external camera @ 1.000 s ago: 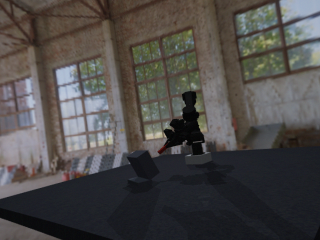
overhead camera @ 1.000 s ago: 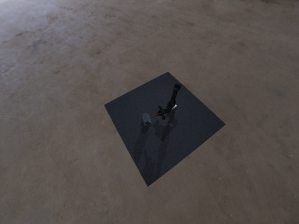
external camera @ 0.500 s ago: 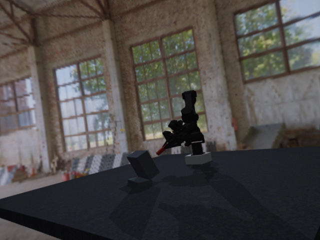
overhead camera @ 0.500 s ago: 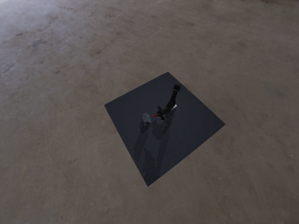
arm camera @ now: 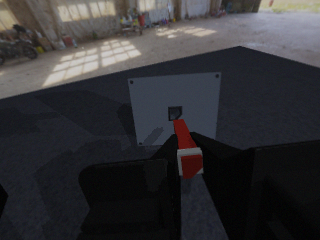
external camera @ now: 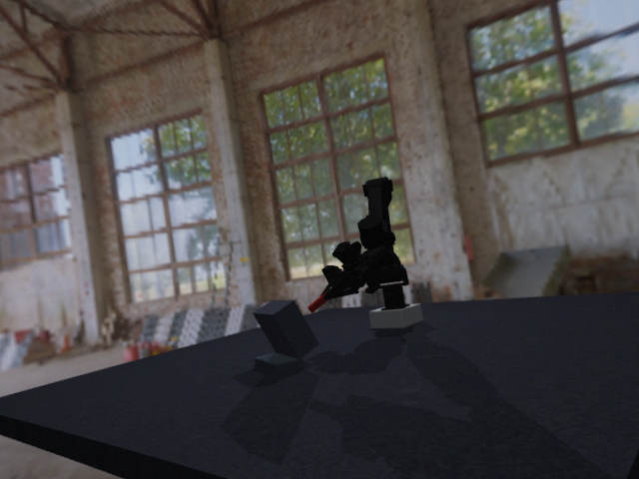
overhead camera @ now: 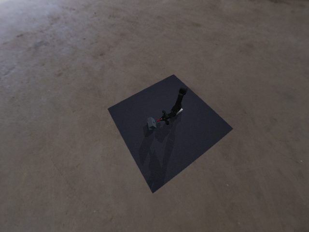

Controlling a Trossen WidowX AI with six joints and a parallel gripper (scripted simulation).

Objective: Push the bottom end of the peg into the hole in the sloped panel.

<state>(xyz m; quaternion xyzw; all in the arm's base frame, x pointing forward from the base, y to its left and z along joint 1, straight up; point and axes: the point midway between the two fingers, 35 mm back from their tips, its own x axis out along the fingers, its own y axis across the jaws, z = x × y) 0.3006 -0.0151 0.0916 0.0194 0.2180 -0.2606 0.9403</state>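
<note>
The sloped panel is 90 mm ahead of my gripper tip, 50 mm to the right of it and 50 mm below it. The rest, counted from my gripper tip: red peg: 10 mm behind, 10 mm to the left, 10 mm above.
</note>
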